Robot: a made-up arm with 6 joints. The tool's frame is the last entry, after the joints. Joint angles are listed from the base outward. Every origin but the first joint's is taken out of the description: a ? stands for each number. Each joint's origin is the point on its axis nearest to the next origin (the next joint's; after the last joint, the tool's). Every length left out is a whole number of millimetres.
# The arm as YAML. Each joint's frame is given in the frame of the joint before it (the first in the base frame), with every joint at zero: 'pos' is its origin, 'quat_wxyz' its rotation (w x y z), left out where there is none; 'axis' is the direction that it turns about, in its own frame. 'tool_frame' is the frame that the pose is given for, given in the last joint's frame.
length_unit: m
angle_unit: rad
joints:
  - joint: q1
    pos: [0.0, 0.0, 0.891]
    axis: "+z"
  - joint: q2
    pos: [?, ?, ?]
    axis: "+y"
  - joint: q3
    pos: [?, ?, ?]
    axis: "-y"
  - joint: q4
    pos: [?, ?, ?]
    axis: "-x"
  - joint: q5
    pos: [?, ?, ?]
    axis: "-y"
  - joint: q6
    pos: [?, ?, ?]
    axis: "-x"
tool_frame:
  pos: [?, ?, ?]
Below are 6 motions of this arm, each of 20 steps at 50 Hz.
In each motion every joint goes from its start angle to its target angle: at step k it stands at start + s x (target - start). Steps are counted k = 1, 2, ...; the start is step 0. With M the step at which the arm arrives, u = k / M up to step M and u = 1 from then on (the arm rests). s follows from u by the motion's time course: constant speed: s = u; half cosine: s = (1 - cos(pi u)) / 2; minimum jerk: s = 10 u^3 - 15 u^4 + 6 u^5.
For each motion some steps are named. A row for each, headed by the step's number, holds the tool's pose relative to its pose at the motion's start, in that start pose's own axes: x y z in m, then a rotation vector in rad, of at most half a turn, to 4 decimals.
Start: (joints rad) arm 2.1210 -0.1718 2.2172 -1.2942 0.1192 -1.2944
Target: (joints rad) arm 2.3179 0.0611 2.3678 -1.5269 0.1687 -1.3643
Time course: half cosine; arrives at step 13
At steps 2, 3, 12, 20:
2: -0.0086 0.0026 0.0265 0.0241 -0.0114 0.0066
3: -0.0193 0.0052 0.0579 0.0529 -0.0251 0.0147
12: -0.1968 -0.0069 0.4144 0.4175 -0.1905 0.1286
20: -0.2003 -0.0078 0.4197 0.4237 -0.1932 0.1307

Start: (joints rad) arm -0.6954 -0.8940 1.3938 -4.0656 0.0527 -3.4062
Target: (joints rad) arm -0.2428 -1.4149 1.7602 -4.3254 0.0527 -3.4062
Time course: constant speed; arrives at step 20
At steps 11, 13, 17, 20:
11: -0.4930 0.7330 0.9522 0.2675 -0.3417 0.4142
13: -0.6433 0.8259 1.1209 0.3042 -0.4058 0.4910
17: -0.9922 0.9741 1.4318 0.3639 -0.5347 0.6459
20: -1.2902 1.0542 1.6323 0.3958 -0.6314 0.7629

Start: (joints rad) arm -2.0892 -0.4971 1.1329 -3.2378 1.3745 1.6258
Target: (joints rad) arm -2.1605 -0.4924 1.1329 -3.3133 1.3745 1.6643
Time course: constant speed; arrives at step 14
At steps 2, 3, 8, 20:
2: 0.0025 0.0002 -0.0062 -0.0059 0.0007 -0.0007
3: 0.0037 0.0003 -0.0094 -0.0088 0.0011 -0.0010
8: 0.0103 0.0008 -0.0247 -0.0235 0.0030 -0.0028
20: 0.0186 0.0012 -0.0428 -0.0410 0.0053 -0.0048

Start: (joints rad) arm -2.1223 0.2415 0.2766 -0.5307 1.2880 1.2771
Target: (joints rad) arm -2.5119 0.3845 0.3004 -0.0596 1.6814 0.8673
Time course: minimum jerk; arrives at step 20
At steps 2, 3, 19, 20:
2: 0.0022 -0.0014 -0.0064 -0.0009 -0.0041 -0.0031
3: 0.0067 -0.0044 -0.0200 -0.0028 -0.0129 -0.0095
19: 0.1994 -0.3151 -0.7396 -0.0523 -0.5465 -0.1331
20: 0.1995 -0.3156 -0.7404 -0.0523 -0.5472 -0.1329

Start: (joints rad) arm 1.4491 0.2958 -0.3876 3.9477 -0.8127 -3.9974
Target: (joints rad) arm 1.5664 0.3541 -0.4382 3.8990 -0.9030 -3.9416
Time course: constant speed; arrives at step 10
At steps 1, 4, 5, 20:
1: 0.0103 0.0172 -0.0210 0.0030 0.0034 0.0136
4: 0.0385 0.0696 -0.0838 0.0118 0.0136 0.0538
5: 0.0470 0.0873 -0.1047 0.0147 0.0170 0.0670
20: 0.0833 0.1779 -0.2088 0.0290 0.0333 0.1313

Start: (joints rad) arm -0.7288 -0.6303 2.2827 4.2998 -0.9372 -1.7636
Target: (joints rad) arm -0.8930 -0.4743 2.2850 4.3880 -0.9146 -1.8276
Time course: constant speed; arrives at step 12
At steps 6, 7, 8, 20:
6: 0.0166 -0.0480 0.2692 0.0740 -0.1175 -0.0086
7: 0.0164 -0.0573 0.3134 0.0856 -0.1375 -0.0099
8: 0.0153 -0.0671 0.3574 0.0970 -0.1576 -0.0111
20: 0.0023 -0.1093 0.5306 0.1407 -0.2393 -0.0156

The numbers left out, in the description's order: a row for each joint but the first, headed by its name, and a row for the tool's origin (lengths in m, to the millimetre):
q2: 0.227 0.0 0.0
q3: 0.0 0.0 1.259
q4: 1.546 0.0 0.162
q5: 0.0 0.0 0.0
q6: 0.128 0.0 0.0
tool: 0.0 0.0 0.0

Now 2 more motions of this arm.
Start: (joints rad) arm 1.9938 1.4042 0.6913 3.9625 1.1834 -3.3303
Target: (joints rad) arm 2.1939 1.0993 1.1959 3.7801 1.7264 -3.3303
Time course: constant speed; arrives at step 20
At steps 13, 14, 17, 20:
13: -1.0088 -0.4010 -0.0578 0.2806 -0.1096 0.0201
14: -1.0860 -0.4274 -0.0831 0.2988 -0.1193 0.0287
17: -1.3130 -0.5025 -0.1763 0.3494 -0.1496 0.0597
20: -1.5300 -0.5720 -0.2947 0.3935 -0.1814 0.0978

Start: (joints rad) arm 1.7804 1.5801 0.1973 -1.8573 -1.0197 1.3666
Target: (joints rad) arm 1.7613 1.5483 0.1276 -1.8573 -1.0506 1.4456
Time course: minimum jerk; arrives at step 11
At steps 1, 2, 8, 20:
1: -0.0004 0.0000 -0.0003 -0.0003 0.0000 0.0001
2: -0.0027 -0.0002 -0.0017 -0.0018 0.0003 0.0007
8: -0.0521 -0.0022 -0.0348 -0.0339 0.0042 0.0144
20: -0.0598 -0.0023 -0.0401 -0.0389 0.0047 0.0166

